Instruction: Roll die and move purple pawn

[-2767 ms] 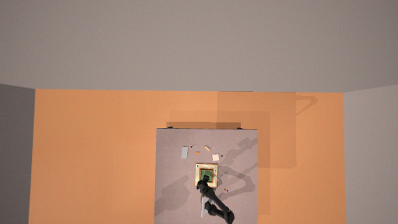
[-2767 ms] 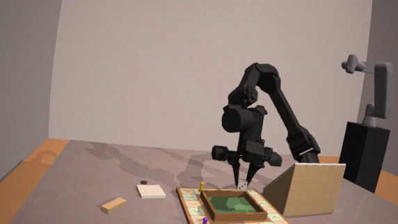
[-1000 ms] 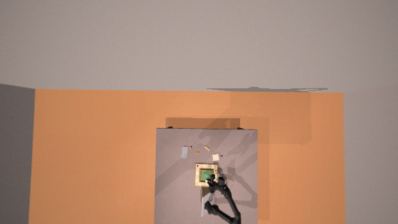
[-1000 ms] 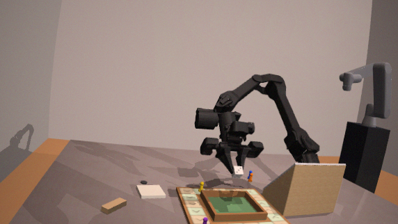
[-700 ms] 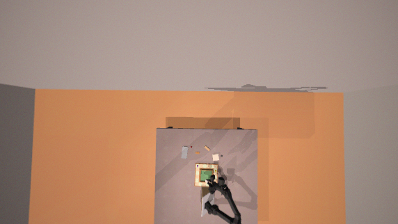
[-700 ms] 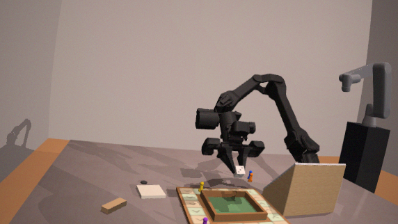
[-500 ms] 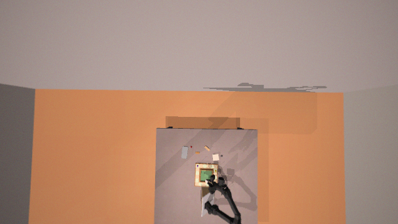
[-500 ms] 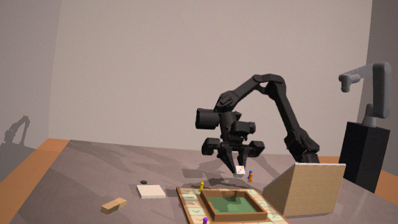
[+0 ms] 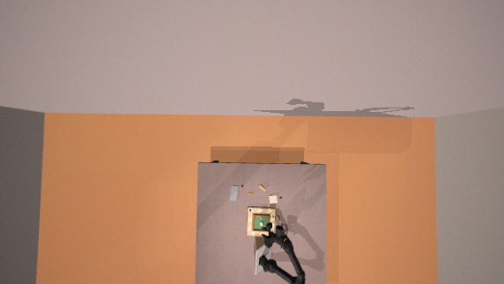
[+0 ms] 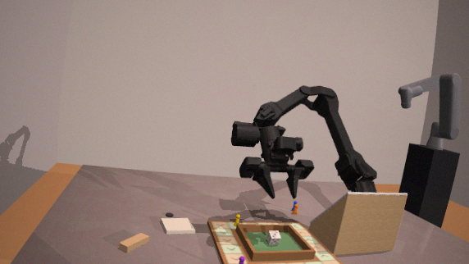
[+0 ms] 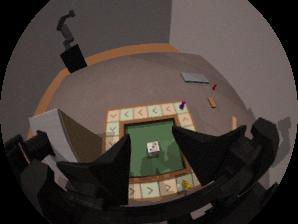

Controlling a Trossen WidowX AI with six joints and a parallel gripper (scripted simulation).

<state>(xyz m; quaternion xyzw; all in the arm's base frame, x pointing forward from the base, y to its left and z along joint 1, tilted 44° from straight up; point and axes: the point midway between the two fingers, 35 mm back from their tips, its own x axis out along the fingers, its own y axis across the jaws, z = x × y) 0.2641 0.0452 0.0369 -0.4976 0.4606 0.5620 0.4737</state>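
The purple pawn is 120 mm to the left of my gripper tip, 110 mm below it and 110 mm ahead of it. Round my gripper tip: white slab (240 mm ahead, 140 mm below, 100 mm to the right); yellow pawn (110 mm to the right, 110 mm below, 80 mm ahead); white die (90 mm below, 10 mm to the right).
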